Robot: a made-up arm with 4 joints.
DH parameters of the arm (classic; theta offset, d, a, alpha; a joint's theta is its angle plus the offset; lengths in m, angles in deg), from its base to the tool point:
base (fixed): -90 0.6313 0.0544 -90
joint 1: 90 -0.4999 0.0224 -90
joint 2: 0 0.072 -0.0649 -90
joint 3: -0.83 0 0.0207 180
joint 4: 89.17 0.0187 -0.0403 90
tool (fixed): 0 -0.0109 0 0
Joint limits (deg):
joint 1: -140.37..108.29
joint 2: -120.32..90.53
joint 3: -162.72..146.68
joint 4: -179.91..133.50
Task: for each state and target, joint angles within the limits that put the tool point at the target. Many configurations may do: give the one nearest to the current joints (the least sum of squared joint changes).
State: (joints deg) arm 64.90 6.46 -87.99 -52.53
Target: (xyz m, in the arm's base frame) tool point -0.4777 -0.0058 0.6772
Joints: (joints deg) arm 33.53 5.75 -97.93 -32.36
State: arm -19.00 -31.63 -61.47 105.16
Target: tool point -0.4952 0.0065 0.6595
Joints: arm 27.65 -57.98 -22.00 64.99
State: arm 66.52 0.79 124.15 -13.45
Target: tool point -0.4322 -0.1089 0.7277
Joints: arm 87.71 29.77 142.12 10.05
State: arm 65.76 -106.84 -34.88 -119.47
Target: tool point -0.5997 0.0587 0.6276
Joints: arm 26.63 -117.86 -80.67 -165.14
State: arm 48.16 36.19 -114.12 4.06
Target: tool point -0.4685 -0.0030 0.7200
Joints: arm 59.70 25.23 -115.22 6.50
